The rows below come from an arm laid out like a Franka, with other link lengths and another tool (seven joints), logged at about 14 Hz.
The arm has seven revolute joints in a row. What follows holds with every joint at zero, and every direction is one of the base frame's. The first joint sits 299.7 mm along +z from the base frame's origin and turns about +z. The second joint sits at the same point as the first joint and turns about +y. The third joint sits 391.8 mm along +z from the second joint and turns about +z. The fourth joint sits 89.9 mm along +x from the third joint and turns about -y. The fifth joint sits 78.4 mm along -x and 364.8 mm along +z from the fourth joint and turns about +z. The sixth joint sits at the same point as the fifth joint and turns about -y. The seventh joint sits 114.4 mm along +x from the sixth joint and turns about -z. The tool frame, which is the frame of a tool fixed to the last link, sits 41 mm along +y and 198.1 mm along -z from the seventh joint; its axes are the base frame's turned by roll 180, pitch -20.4 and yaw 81.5 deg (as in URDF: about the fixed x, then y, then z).
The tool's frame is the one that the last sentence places.
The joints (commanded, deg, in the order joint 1, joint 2, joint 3, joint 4, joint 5, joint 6, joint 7), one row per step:
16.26 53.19 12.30 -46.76 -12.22 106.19 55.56
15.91 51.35 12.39 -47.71 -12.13 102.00 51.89
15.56 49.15 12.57 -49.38 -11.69 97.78 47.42
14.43 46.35 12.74 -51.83 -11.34 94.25 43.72
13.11 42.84 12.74 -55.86 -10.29 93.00 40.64
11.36 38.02 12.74 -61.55 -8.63 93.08 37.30
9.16 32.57 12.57 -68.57 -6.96 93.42 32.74
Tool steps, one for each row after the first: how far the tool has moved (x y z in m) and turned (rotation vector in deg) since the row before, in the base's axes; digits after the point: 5 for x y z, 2 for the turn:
-0.01579 -0.00882 0.00777 -1.90 2.91 3.34
-0.02077 -0.00718 0.00755 -1.56 3.51 4.28
-0.01759 -0.01775 0.01188 -1.27 3.05 2.90
-0.01639 -0.01641 0.01368 -0.12 2.00 2.20
-0.01951 -0.01870 0.02013 0.71 1.27 2.15
-0.02500 -0.02616 0.01580 0.53 1.65 2.81

